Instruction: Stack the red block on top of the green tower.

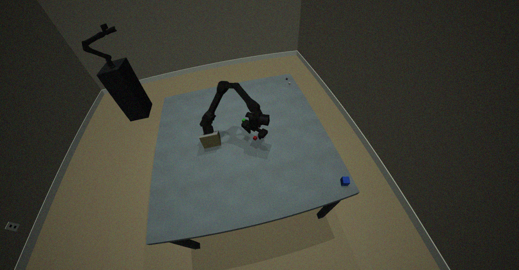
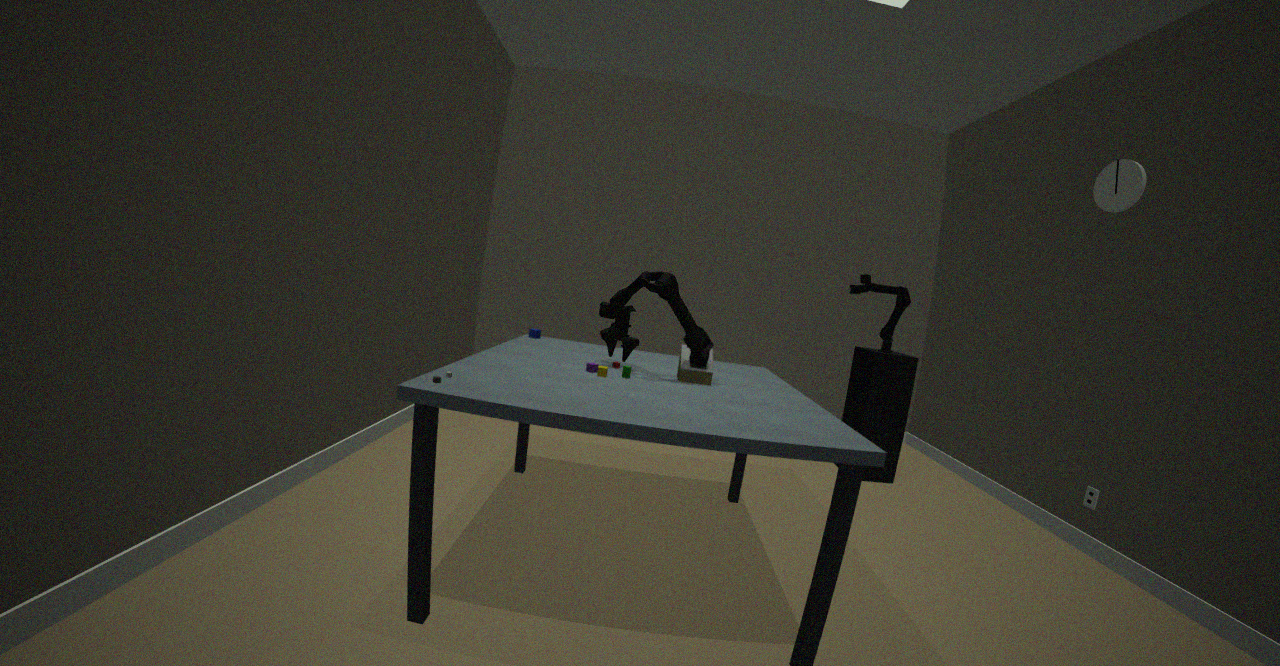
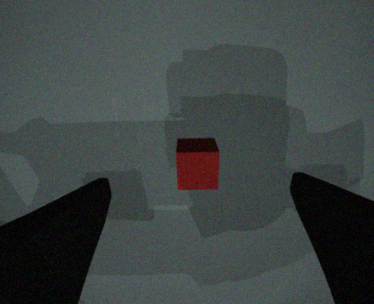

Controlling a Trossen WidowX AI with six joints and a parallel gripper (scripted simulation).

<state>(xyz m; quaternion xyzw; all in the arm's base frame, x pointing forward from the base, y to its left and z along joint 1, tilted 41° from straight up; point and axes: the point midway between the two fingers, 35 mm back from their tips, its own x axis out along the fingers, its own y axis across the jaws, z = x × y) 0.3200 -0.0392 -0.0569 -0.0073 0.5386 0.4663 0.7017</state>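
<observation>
Now: gripper tip 2 cm above the red block. Also, from my gripper tip: blue block (48 cm to the right, 47 cm ahead, 1 cm below); yellow block (20 cm to the left, 3 cm ahead, 2 cm below); purple block (16 cm to the left, 8 cm ahead, 2 cm below).
</observation>
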